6 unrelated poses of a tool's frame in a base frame.
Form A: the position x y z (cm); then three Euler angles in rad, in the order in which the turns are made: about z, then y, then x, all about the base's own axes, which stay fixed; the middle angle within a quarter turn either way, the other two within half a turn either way.
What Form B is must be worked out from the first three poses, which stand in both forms.
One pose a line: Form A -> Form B
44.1 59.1 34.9 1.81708 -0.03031 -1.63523 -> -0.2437 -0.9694 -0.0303; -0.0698 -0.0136 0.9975; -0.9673 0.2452 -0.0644; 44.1 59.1 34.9
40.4 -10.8 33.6 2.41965 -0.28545 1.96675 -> -0.7202 -0.6341 -0.2816; -0.0599 0.4612 -0.8853; 0.6912 -0.6207 -0.3701; 40.4 -10.8 33.6
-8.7 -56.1 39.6 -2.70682 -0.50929 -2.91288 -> -0.7919 0.3677 -0.4876; 0.3100 0.9299 0.1980; 0.5262 0.0056 -0.8504; -8.7 -56.1 39.6
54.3 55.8 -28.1 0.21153 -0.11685 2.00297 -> 0.9710 -0.2085 -0.1166; -0.1914 -0.3873 -0.9019; 0.1429 0.8981 -0.4160; 54.3 55.8 -28.1
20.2 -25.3 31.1 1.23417 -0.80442 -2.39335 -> 0.2291 -0.6546 -0.7204; -0.5299 -0.7047 0.4718; -0.8166 0.2736 -0.5083; 20.2 -25.3 31.1
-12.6 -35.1 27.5 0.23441 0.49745 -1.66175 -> 0.8548 -0.2041 0.4772; -0.4833 0.0220 0.8752; -0.1892 -0.9787 -0.0798; -12.6 -35.1 27.5
